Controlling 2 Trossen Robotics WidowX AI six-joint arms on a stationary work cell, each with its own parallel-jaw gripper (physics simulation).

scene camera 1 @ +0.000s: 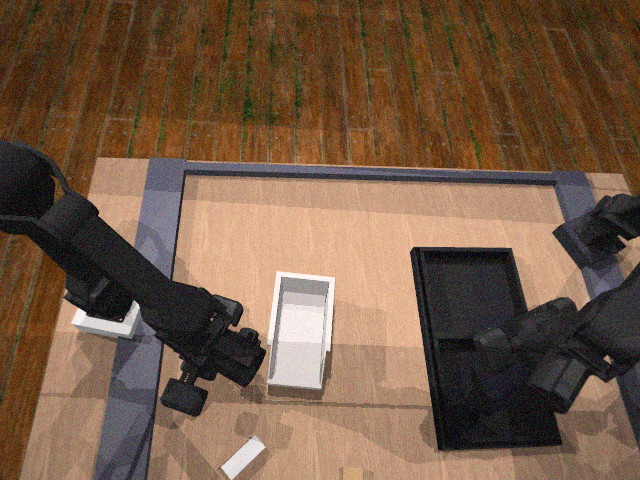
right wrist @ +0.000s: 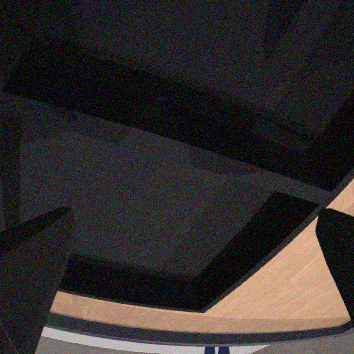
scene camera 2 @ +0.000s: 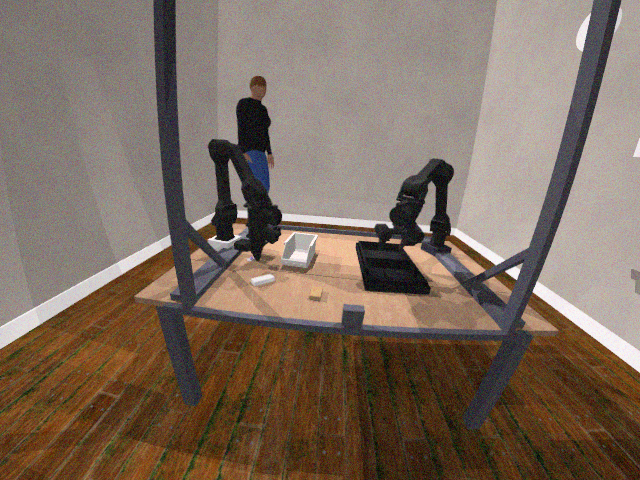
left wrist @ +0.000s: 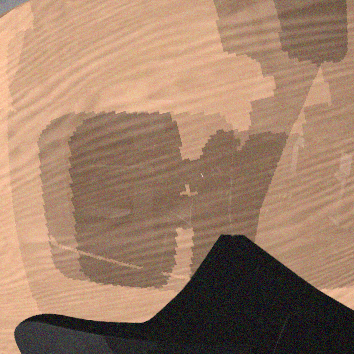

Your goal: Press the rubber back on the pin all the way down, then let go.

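Pixels of known places: left gripper, between the fingertips: [scene camera 2: 257, 260] [left wrist: 229, 245]; right gripper, between the fingertips: [scene camera 1: 495, 330] [right wrist: 200, 222] [scene camera 2: 390, 248]; left arm's base, origin of its link: [scene camera 1: 111, 302] [scene camera 2: 224, 237]; right arm's base, origin of its link: [scene camera 1: 593, 235] [scene camera 2: 436, 244].
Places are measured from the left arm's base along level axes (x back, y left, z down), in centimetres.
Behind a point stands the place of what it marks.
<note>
My left gripper [scene camera 1: 244, 364] [scene camera 2: 257, 256] @[x -19.2, y -6.2, z 4.2 cm] [left wrist: 229, 245] @[x -19.2, y -6.2, z 4.2 cm] is shut with nothing between the fingers. It points straight down at the wooden table [scene camera 1: 366, 224] @[x -42.6, y 28.5, z 4.2 cm], just left of the white bin. In the left wrist view the closed fingertips cover the spot right below them, and only shadowed wood shows around them. My right gripper [scene camera 1: 485, 340] @[x -66.8, y 7.5, z -3.8 cm] [scene camera 2: 381, 232] [right wrist: 200, 222] @[x -66.8, y 7.5, z -3.8 cm] is open and empty. It hangs low over the black tray [scene camera 1: 424, 305] @[x -56.1, y 12.8, z 3.9 cm] [scene camera 2: 362, 267] @[x -57.9, y -0.3, z 2.2 cm] [right wrist: 140, 175] @[x -66.5, y 12.9, z 3.7 cm].
An open white bin [scene camera 1: 276, 305] @[x -28.4, y 4.2, z -3.4 cm] [scene camera 2: 290, 248] @[x -28.7, y 3.3, z 1.0 cm] stands mid-table, right of the left gripper. A white block [scene camera 1: 243, 457] @[x -28.5, y -19.6, z 2.8 cm] [scene camera 2: 263, 280] @[x -29.2, y -20.5, z 3.1 cm] and a small tan block [scene camera 1: 352, 473] @[x -46.1, y -18.8, z 2.8 cm] [scene camera 2: 315, 293] @[x -46.6, y -21.8, z 2.8 cm] lie near the front edge. A person [scene camera 2: 254, 129] stands behind the left arm. Grey frame posts [scene camera 2: 168, 143] @[x -17.9, y -40.6, z -36.5 cm] ring the table.
</note>
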